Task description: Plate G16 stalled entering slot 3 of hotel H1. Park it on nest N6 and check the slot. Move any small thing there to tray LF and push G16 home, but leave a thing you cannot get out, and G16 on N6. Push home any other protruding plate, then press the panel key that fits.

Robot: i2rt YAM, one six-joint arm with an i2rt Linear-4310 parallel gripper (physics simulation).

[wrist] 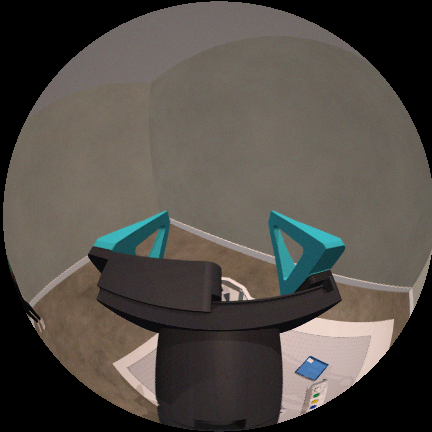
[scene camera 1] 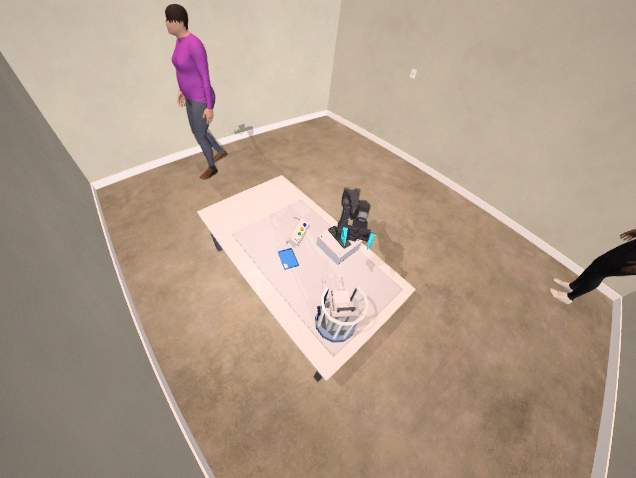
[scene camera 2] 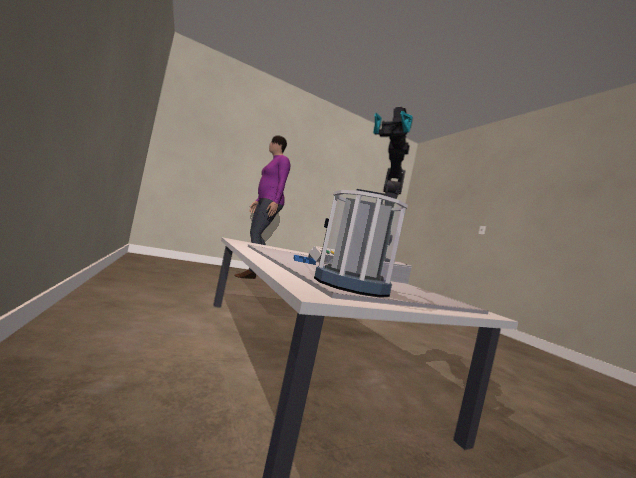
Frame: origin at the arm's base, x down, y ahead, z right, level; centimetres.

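Seen in the pictures: gripper, between the fingertips: (wrist: 218,216) (scene camera 1: 355,247) (scene camera 2: 388,113); arm's base, origin of its link: (scene camera 1: 339,237).
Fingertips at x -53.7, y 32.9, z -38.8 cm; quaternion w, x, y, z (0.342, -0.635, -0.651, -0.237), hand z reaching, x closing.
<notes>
Offsets run from my fingertips to a thing's top centre. "pt": to the spot under its first point.
My gripper (scene camera 1: 357,238) (scene camera 2: 392,120) (wrist: 218,216) is open and empty, cyan fingers wide apart, high above the table and apart from everything on it. The round caged hotel with a blue base {pt dx +52.0, dy +12.6, dz -16.5 cm} (scene camera 1: 335,335) (scene camera 2: 354,283) stands near one table end; part of its white ring {pt dx +33.8, dy +15.6, dz -6.2 cm} (wrist: 240,285) shows behind the gripper body in the wrist view. Pale plates or shelves are inside; slot 3, G16 and any small thing cannot be made out. A blue tray {dx +61.2, dy +5.5, dz +46.3 cm} (scene camera 1: 287,258) (scene camera 2: 304,259) (wrist: 312,368) lies beside the key panel {dx +54.6, dy -11.6, dz +61.3 cm} (scene camera 1: 298,232) (wrist: 316,395), which has green, yellow and blue keys. Nest N6 cannot be identified.
A pale grey box (scene camera 1: 333,248) (scene camera 2: 400,271) is by the arm's base on the white table (scene camera 1: 241,197) (scene camera 2: 401,317). Small pale fixtures stand near the hotel. A person in purple (scene camera 1: 192,66) (scene camera 2: 275,177) is beyond the table; another person's legs (scene camera 1: 591,274) show at the right edge.
</notes>
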